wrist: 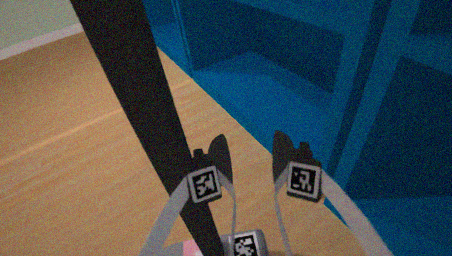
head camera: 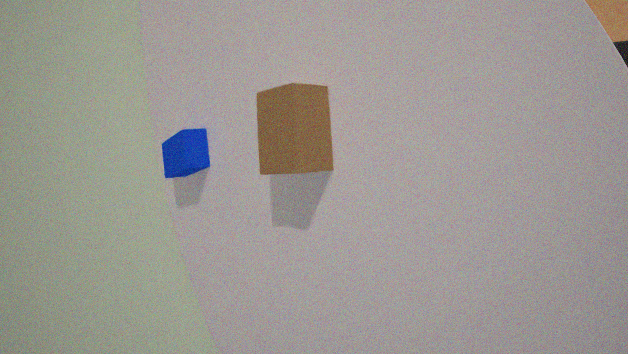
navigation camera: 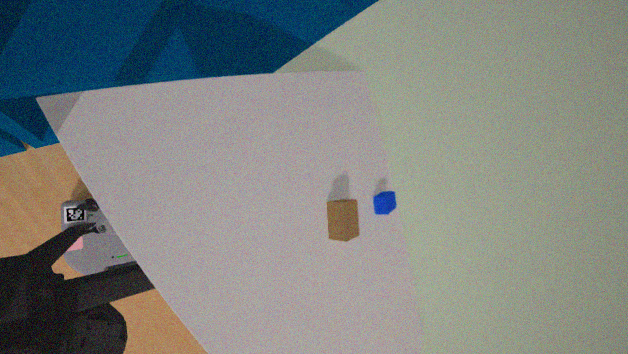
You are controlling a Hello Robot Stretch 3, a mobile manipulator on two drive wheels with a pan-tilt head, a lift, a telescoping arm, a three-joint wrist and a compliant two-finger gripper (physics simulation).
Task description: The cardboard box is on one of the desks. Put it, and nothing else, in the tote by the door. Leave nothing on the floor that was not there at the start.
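Frame: origin at the robot's base, x ahead, y left, z up, level; metres.
Seen in the pictures: gripper, between the fingertips: [navigation camera: 77, 215].
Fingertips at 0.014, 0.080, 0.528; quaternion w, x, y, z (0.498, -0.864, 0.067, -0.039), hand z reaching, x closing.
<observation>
Offsets run from my fingertips to a thing's top centre, as dx, dy, dz. Level surfaces: height alone.
The brown cardboard box {-0.046, -0.479, +0.472} [head camera: 295, 130] [navigation camera: 343, 220] stands on the pale desk top {dz +0.422} [head camera: 425, 200] [navigation camera: 225, 175], next to a smaller blue block and apart from it. In the wrist view my gripper [wrist: 250, 150] is open, with a gap between its fingertips and the wood floor showing behind them. The box does not show in the wrist view, so the gripper is away from it. The tote does not show in these views.
The blue block {-0.036, -0.753, +0.467} [head camera: 186, 153] [navigation camera: 384, 202] lies near the desk's wall-side edge, by the pale green wall [head camera: 75, 175] [navigation camera: 525, 175]. A large blue structure [navigation camera: 225, 40] [wrist: 270, 95] borders the desk. My black mast [wrist: 145, 110] and grey base [navigation camera: 95, 250] are beside the desk.
</observation>
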